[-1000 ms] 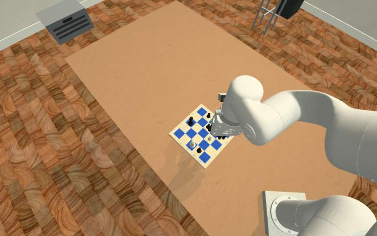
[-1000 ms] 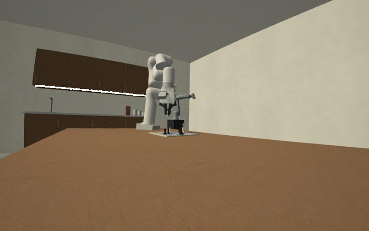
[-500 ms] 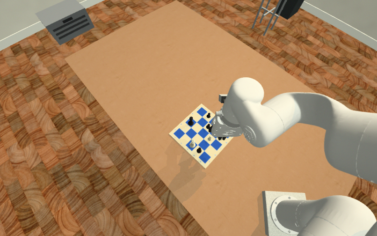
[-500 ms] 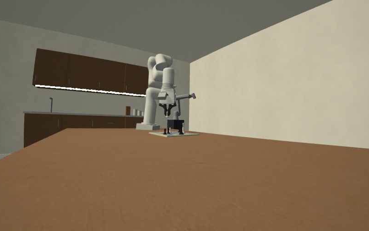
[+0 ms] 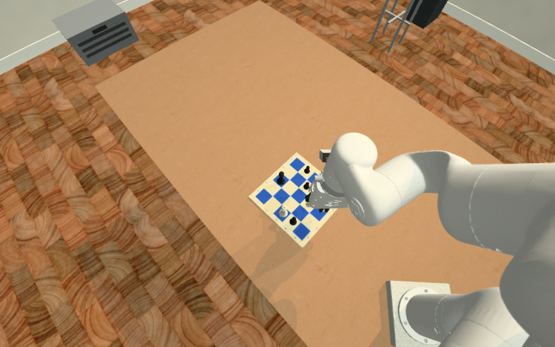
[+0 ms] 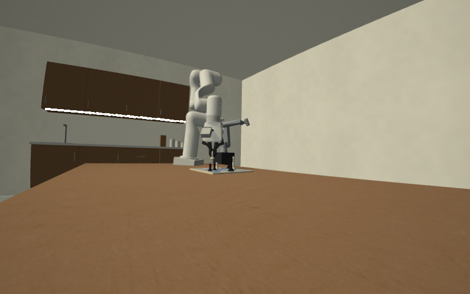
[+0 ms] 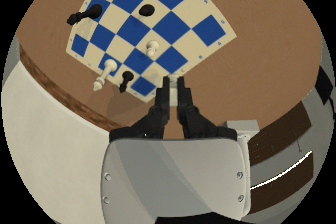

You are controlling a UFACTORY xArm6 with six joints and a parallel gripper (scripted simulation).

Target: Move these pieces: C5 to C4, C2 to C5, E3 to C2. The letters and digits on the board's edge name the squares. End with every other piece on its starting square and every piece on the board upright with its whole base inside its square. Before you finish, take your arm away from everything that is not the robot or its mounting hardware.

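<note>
The white pawn lies 70 mm below my hand and 40 mm ahead of it. The rest, counted from my hand: blue-and-cream chessboard (80 mm below, 80 mm ahead); white chess piece (80 mm ahead, 70 mm to the left, 50 mm below); black pawn (70 mm to the left, 60 mm below, 40 mm ahead).
</note>
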